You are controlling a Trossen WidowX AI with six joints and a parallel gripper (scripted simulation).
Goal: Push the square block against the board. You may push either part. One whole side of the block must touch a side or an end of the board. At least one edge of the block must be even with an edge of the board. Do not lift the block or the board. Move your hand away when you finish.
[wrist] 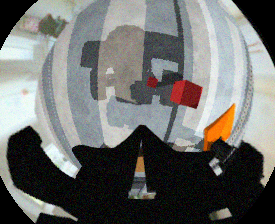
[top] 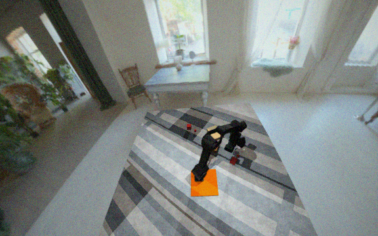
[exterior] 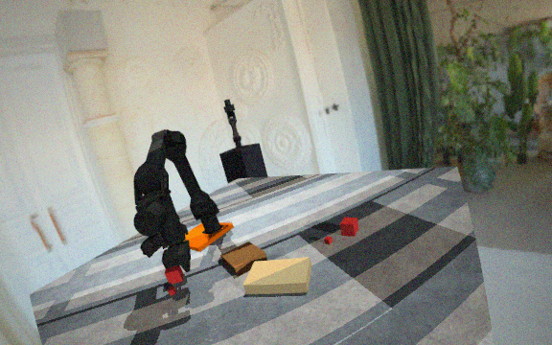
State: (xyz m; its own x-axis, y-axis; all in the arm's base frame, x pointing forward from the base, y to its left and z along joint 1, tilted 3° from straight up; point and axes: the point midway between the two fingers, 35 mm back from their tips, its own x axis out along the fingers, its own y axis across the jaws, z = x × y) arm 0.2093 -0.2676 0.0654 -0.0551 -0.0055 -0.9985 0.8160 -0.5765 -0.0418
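Now: the orange-brown square block 50 mm ahead of my gripper tip, 150 mm to the left of it and 40 mm below it. Also, from my gripper tip: pale yellow board: 200 mm ahead, 110 mm to the left, 40 mm below.
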